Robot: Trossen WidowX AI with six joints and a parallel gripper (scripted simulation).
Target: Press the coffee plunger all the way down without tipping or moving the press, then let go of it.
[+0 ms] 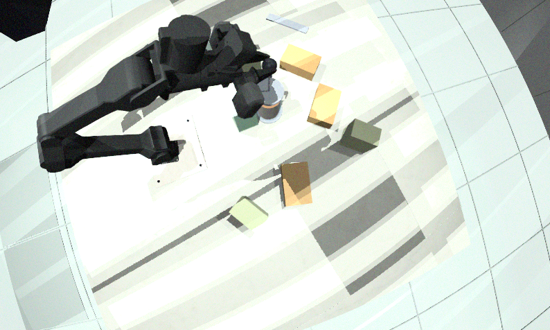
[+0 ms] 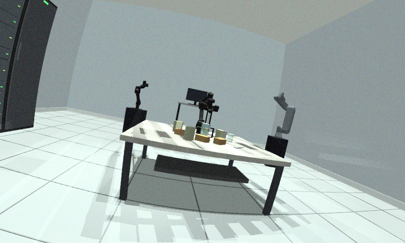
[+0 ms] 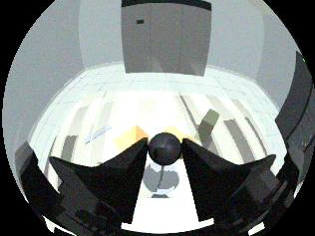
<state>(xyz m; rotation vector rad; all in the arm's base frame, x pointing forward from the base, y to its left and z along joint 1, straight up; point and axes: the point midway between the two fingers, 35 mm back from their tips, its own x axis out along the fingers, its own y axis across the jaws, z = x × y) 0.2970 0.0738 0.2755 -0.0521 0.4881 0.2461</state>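
My gripper tip is now 10 mm to the right of the glass coffee press and 140 mm above it. From my gripper tip the other things lie so: thin flat strip 100 mm ahead, 320 mm to the left, 260 mm below.
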